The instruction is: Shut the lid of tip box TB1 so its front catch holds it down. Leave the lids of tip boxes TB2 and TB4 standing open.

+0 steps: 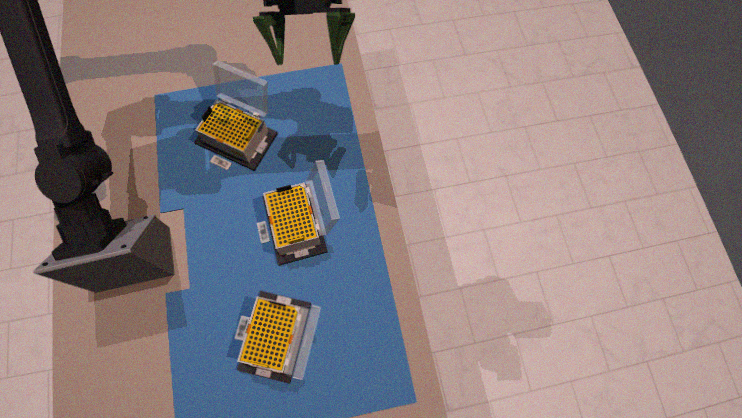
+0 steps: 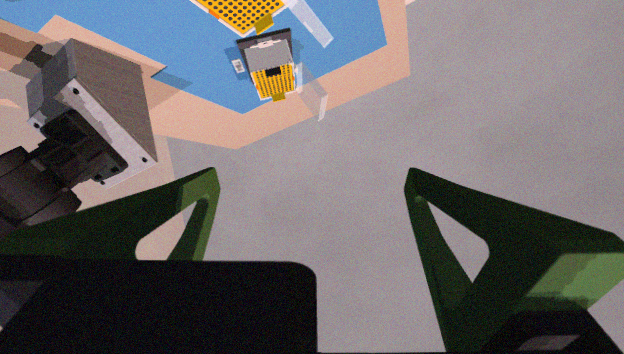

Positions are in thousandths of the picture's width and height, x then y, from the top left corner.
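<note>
In image 1 I can see my gripper (image 1: 414,154), and a blue mat (image 1: 482,850) is visible there as well. Image 2 gives me another look at my gripper (image 2: 501,504), together with the blue mat (image 2: 317,143).
</note>
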